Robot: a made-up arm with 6 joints.
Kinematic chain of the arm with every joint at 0, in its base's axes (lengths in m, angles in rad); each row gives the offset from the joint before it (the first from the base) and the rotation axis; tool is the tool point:
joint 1: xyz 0 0 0.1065 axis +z
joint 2: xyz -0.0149 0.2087 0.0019 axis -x
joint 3: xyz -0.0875 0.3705 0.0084 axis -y
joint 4: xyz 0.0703 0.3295 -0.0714 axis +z
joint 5: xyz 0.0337 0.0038 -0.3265 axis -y
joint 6: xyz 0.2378 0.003 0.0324 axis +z
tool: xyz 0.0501 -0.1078 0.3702
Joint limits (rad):
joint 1: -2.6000..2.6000
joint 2: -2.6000..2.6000
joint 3: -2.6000..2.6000
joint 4: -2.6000..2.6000
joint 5: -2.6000..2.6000
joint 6: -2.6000..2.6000
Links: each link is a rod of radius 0.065 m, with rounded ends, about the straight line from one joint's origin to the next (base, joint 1, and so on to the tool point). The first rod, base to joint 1, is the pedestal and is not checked.
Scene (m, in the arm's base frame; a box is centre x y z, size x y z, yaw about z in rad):
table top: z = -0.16
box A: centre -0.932 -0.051 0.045 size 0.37 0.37 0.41 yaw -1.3
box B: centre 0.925 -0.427 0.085 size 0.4 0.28 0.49 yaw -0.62
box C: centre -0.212 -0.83 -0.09 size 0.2 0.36 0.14 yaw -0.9
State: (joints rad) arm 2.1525 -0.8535 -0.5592 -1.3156 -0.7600 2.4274
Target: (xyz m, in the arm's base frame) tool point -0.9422 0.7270 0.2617
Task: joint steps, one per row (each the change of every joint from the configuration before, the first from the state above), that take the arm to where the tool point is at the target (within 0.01 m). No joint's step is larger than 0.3 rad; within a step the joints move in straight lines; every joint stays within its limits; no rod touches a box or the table.
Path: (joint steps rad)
1: -0.1863 -0.2579 -0.1388 0.2908 -0.2588 -0.0794
2: -0.1863 -0.2578 -0.1388 0.2909 -0.2588 -0.0795
3: -0.1863 -0.2579 -0.1388 0.2908 -0.2588 -0.0794
4: -0.1863 -0.2579 -0.1389 0.2909 -0.2588 -0.0794
5: -0.0539 0.2420 0.2087 -0.0231 0.1485 0.0574
6: -0.0540 0.2419 0.2086 -0.0231 0.1486 0.0574
7: -0.0539 0.2419 0.2086 -0.0231 0.1485 0.0575
8: -0.0540 0.2419 0.2086 -0.0231 0.1485 0.0574

